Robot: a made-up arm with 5 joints.
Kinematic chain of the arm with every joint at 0, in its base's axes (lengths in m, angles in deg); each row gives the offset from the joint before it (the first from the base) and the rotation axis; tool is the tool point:
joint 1: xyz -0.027 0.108 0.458 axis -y
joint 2: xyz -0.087 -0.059 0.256 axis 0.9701 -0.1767 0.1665
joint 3: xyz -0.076 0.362 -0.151 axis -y
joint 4: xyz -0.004 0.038 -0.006 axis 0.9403 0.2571 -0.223
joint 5: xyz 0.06 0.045 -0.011 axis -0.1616 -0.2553 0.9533
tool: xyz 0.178 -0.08 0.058
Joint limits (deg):
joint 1: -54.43..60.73
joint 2: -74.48..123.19
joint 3: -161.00..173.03
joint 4: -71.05..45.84
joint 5: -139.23..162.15
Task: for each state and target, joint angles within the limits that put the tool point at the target. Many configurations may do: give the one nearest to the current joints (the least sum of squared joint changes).
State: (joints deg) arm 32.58 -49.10 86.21 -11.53 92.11
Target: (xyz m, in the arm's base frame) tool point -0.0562 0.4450 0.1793
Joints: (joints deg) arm 29.24 -51.89 79.88 -9.63 82.95
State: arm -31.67 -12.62 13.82 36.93 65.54
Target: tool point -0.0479 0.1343 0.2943
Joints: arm -39.30 -58.32 -1.24 45.84 38.34
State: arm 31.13 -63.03 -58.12 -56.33 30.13
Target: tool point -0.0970 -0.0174 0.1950
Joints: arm -8.27 -62.00 -59.42 -37.96 -4.11
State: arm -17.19 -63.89 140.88 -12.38 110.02
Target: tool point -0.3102 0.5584 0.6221
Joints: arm -43.75 -22.99 136.23 8.61 84.52
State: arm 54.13 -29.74 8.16 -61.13 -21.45
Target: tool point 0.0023 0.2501 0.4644
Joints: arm 57.72 -43.56 0.28 -38.92 -34.00
